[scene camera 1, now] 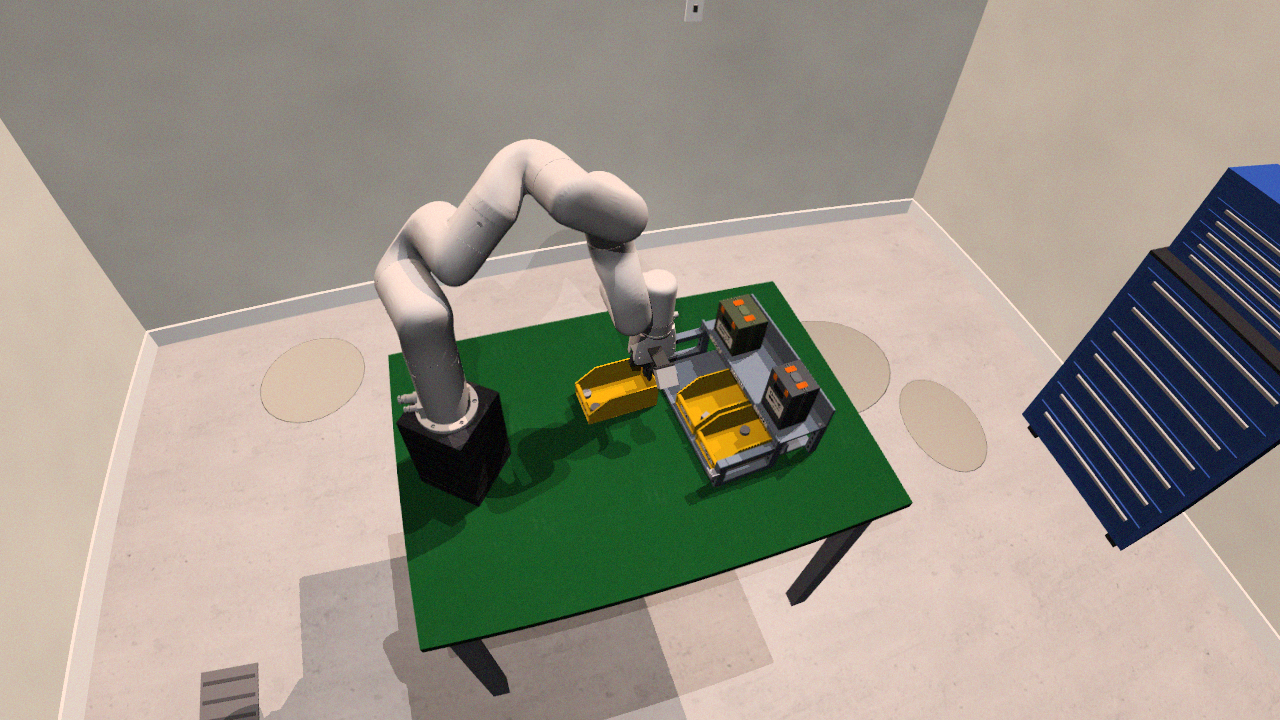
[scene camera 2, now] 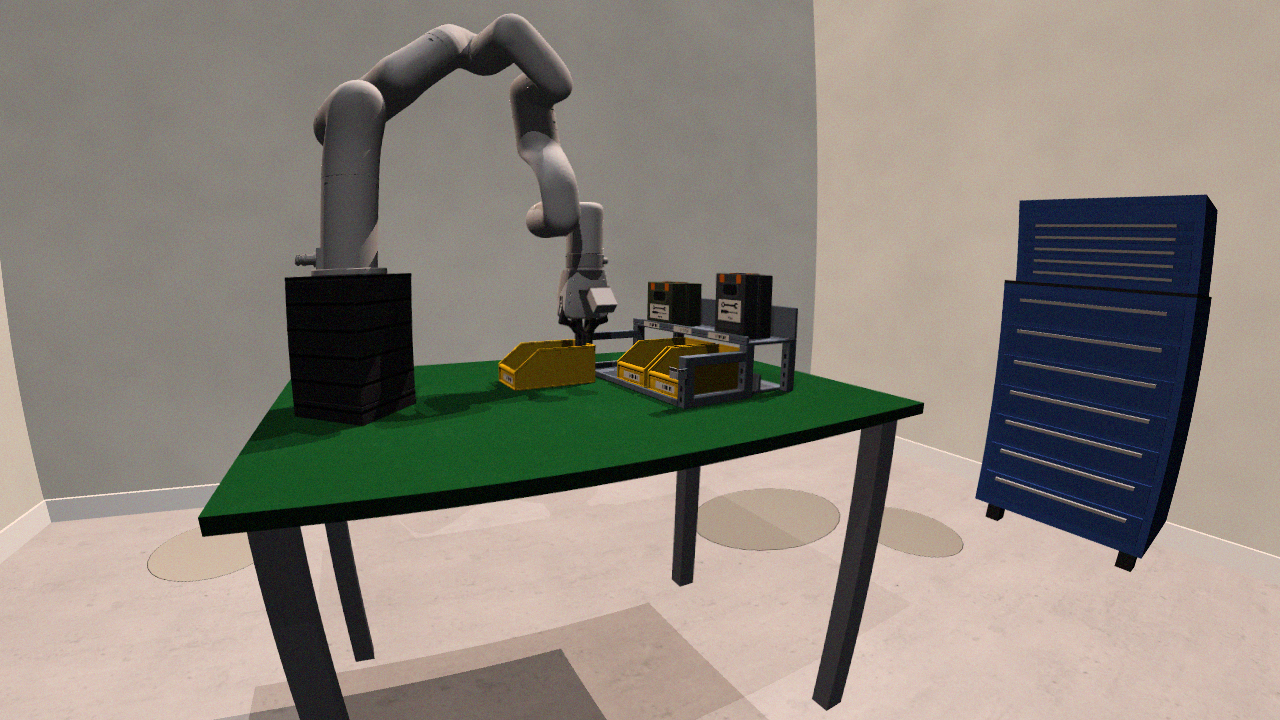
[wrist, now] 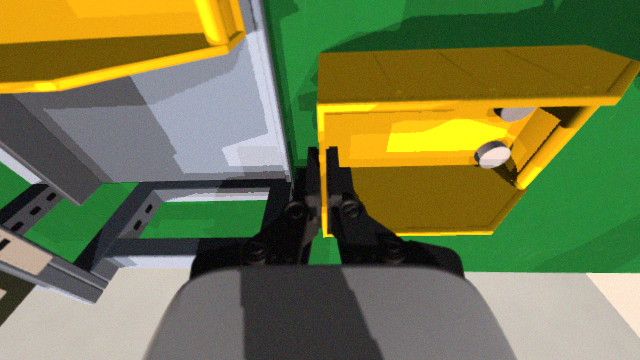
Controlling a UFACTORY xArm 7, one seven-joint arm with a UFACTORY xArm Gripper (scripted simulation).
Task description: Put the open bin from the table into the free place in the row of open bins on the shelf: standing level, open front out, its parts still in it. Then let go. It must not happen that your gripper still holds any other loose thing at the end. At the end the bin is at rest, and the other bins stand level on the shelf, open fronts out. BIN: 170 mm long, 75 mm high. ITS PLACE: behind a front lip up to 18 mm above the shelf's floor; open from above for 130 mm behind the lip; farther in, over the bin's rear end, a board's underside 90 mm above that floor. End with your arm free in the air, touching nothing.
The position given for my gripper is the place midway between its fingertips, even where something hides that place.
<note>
I see my gripper [scene camera 2: 583, 352] and a pale round part [wrist: 494, 153].
My gripper also shows in scene camera 1 [scene camera 1: 649, 375] and in the wrist view [wrist: 323, 164].
</note>
